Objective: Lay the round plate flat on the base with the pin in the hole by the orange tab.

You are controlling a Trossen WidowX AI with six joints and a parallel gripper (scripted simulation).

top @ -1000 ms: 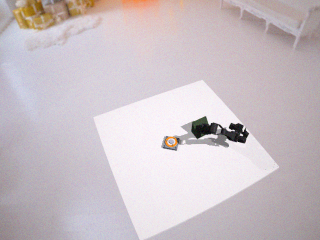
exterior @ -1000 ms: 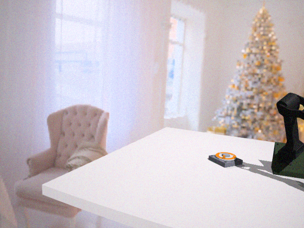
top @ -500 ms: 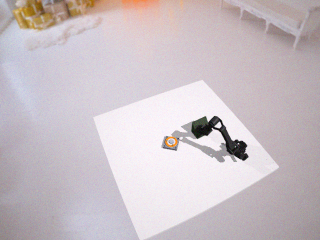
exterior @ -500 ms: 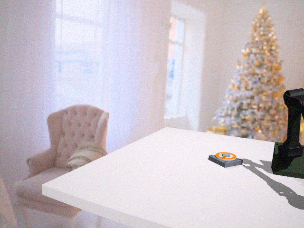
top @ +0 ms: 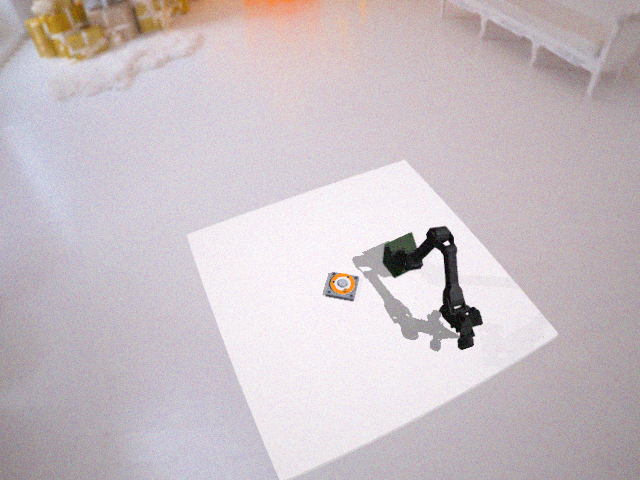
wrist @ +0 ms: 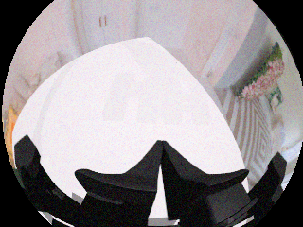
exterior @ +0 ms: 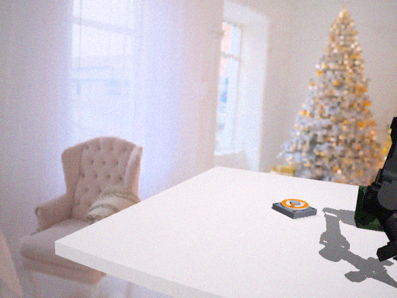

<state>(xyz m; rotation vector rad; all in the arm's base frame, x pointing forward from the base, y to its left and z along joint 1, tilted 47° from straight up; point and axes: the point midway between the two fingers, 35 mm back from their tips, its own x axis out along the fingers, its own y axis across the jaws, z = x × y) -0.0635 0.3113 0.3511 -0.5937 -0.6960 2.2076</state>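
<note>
Now: the grey square base 370 mm ahead of my gripper tip, 480 mm to the right of it and 30 mm below it.
</note>
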